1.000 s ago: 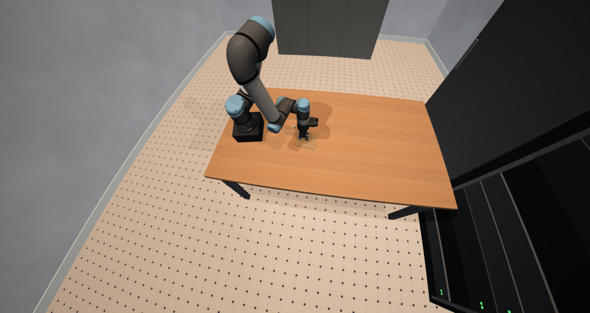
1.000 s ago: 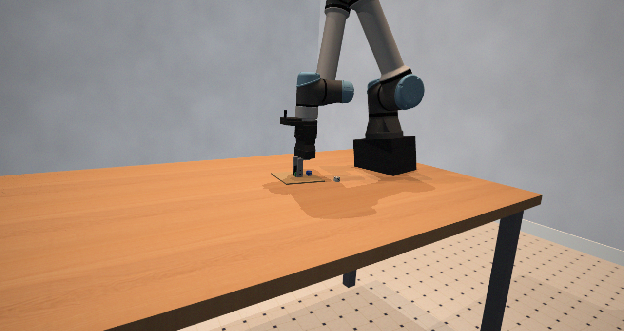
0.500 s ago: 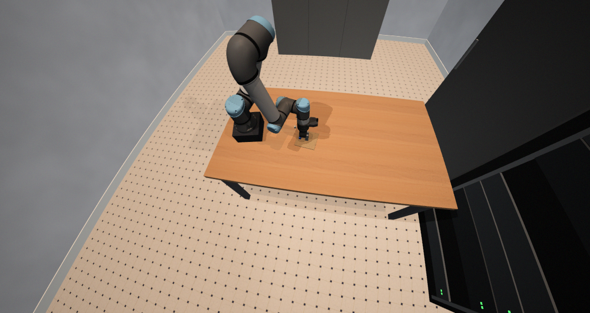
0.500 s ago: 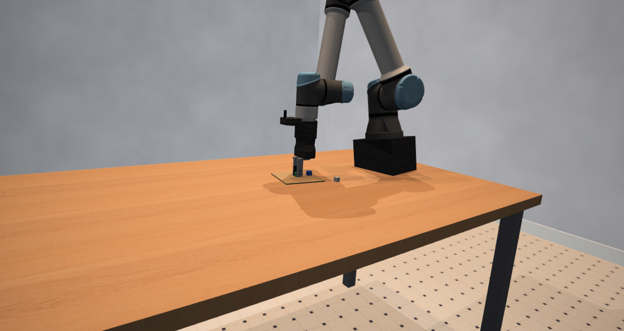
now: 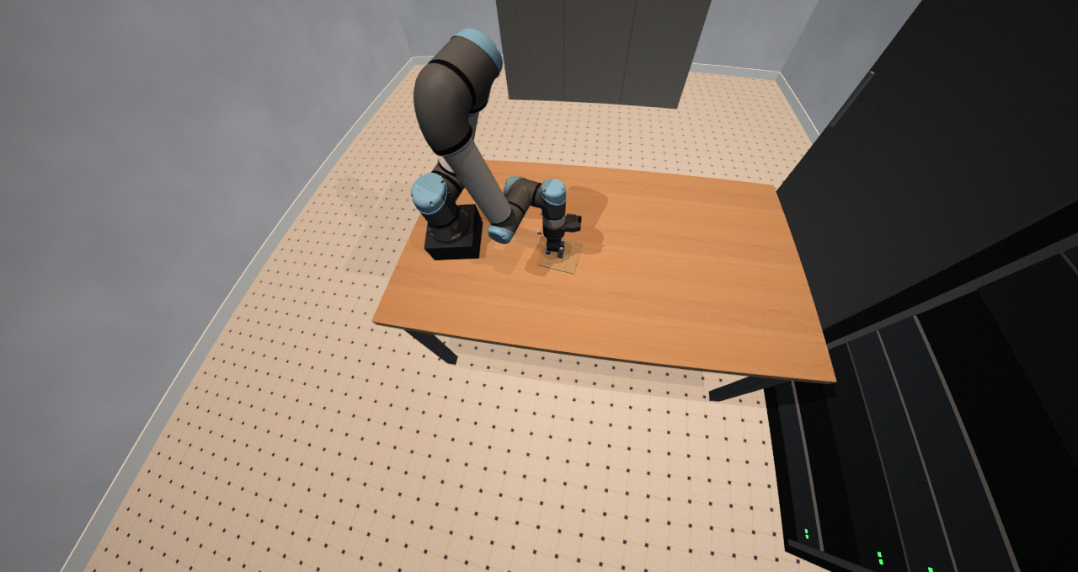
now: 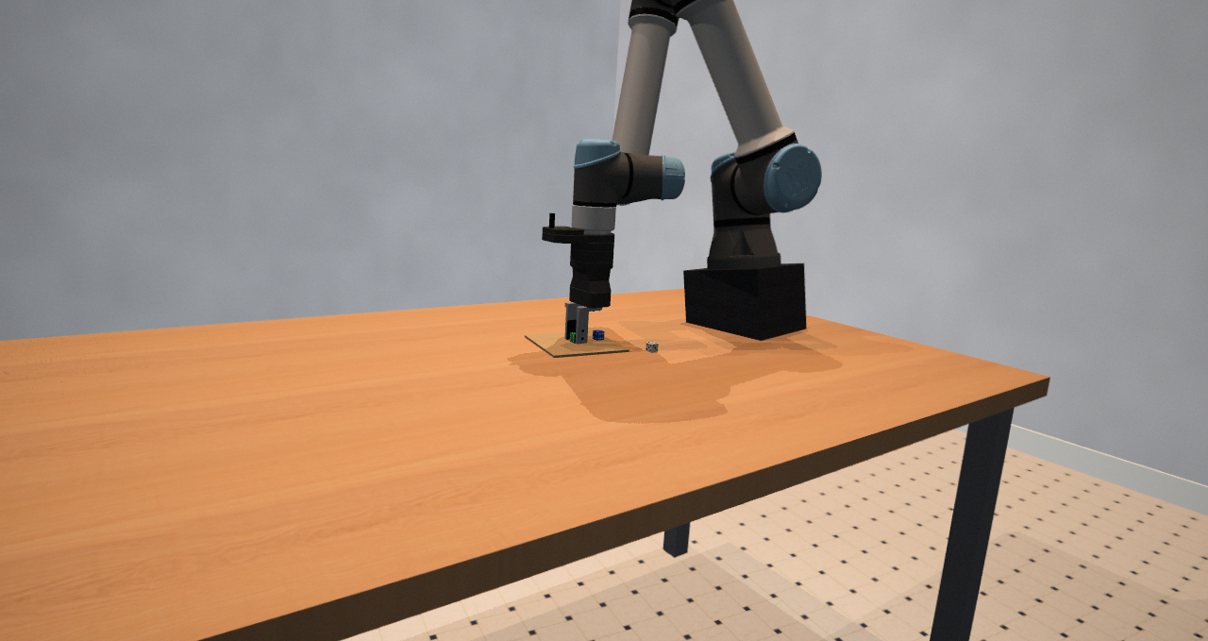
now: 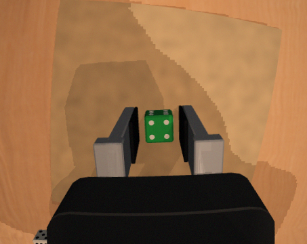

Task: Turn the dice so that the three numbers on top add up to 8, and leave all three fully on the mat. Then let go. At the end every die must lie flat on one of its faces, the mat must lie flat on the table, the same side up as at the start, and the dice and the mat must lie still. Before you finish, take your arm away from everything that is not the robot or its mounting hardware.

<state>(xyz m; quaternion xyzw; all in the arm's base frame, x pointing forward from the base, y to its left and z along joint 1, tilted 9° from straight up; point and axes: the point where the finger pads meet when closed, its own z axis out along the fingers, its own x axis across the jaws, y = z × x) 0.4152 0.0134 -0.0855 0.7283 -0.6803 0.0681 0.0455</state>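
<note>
Now: hand 10 mm above the green die. Round my hand: white die: 100 mm behind, 90 mm to the left, 20 mm below; mat: 20 mm below; blue die: 50 mm behind, 10 mm below.
</note>
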